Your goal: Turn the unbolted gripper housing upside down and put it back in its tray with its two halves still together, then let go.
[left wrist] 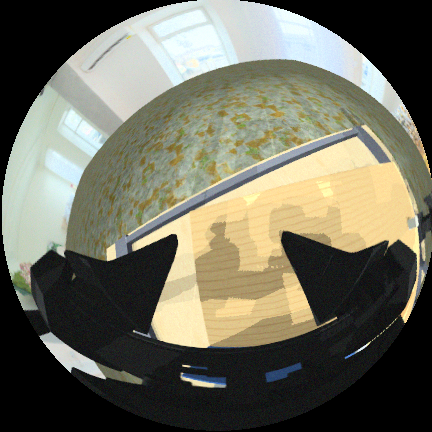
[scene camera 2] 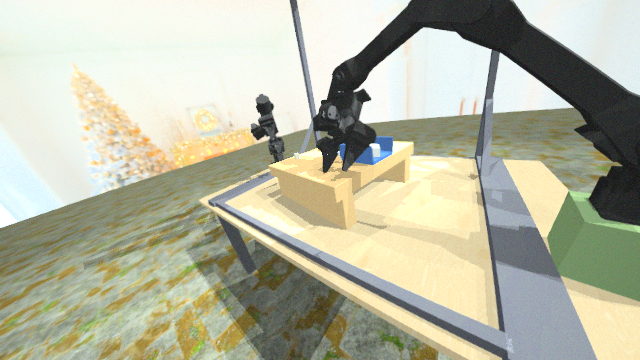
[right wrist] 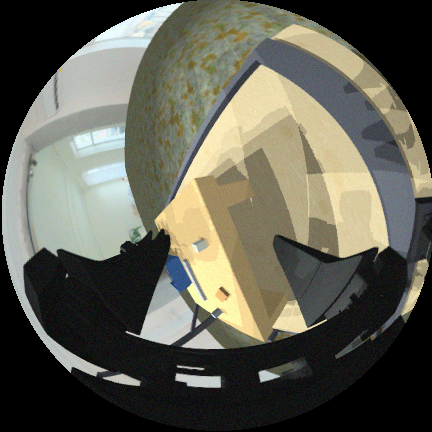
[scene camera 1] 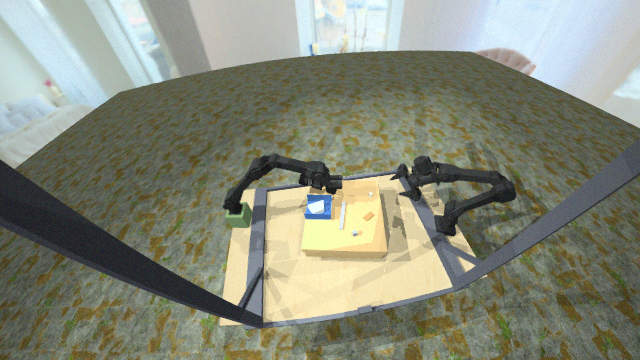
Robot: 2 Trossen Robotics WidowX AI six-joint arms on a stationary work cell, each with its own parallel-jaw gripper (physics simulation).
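Observation:
The white gripper housing sits tilted in the blue tray on the raised wooden platform. It is too small to tell its two halves apart. My left gripper is open and empty, above the platform's far edge in scene camera 1, beyond the tray and to its right. The housing is hidden in the left wrist view. My right gripper is open and empty, off the platform's right side in scene camera 1.
The platform also carries a pale bar, an orange block, a small grey piece and a small pale block. Grey frame posts rise around the table.

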